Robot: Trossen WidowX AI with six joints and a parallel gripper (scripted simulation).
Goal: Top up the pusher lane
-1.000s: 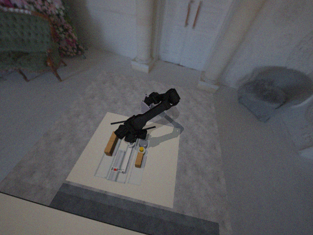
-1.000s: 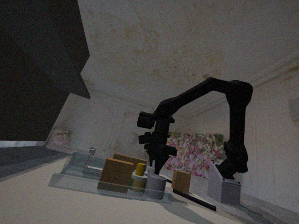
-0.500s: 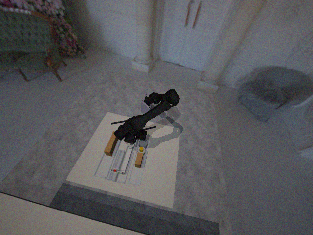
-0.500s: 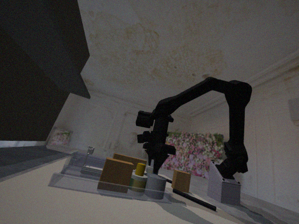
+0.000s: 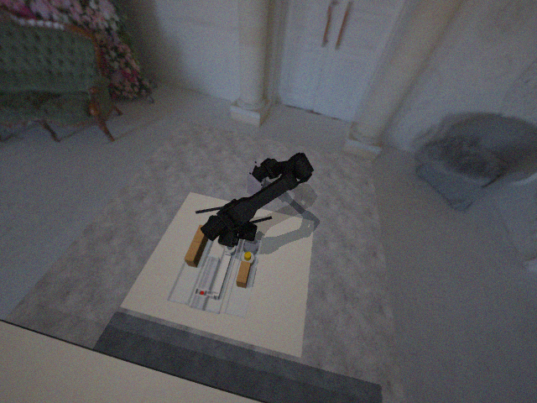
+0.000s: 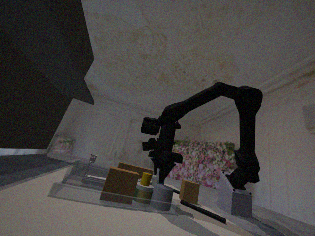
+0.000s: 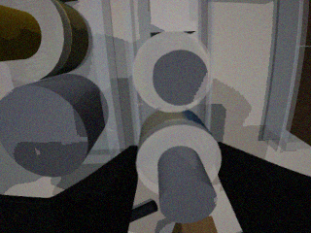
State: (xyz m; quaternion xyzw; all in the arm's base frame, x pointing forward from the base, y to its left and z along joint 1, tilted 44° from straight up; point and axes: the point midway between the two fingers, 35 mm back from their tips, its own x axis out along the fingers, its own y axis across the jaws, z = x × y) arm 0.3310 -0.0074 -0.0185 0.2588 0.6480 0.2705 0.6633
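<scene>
My gripper tip is now 10 mm short of the large grey cylinder, 80 mm to the right of it and 20 mm above it. The rest, counted from my gripper tip: clear lane: 160 mm ahead, 20 mm to the right, 30 mm below; then red mark: 230 mm ahead, 30 mm to the right, 20 mm above.
</scene>
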